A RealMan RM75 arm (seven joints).
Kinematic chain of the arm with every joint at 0, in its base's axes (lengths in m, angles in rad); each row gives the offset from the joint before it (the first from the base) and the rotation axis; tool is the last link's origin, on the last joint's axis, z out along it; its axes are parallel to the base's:
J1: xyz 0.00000 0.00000 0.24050 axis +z
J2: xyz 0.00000 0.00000 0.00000 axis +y
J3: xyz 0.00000 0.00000 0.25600 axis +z
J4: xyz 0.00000 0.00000 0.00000 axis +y
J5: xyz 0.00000 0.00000 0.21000 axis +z
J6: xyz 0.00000 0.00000 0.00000 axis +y
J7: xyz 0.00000 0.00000 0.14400 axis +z
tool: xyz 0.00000 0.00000 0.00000
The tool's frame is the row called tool.
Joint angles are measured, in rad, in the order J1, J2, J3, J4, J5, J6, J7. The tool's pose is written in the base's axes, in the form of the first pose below.
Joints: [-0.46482, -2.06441, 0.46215, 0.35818, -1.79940, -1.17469, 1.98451]
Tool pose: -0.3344, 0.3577, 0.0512, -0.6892, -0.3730, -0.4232, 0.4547
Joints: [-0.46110, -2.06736, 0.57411, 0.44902, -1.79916, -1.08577, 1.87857]
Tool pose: -0.3303, 0.3691, 0.0543, -0.7028, -0.3871, -0.3978, 0.4449
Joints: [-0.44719, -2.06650, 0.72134, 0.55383, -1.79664, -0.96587, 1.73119]
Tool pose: -0.3251, 0.3810, 0.0565, -0.7105, -0.4118, -0.3681, 0.4361
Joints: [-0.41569, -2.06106, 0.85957, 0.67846, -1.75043, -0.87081, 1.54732]
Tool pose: -0.3179, 0.3877, 0.0606, -0.7171, -0.4336, -0.3416, 0.4254
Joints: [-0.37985, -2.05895, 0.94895, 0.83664, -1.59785, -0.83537, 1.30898]
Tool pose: -0.3049, 0.3896, 0.0666, -0.7316, -0.4485, -0.3118, 0.4079
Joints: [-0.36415, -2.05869, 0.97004, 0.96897, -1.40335, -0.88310, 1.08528]
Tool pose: -0.2920, 0.3877, 0.0722, -0.7486, -0.4625, -0.2805, 0.3835
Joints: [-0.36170, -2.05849, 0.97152, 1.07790, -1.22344, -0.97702, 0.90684]
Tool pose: -0.2810, 0.3830, 0.0754, -0.7673, -0.4757, -0.2404, 0.3567
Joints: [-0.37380, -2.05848, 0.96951, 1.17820, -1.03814, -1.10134, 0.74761]
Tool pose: -0.2716, 0.3768, 0.0770, -0.7845, -0.4917, -0.1829, 0.3306
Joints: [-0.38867, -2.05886, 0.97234, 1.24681, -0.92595, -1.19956, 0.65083]
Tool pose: -0.2633, 0.3721, 0.0781, -0.7936, -0.5023, -0.1409, 0.3131
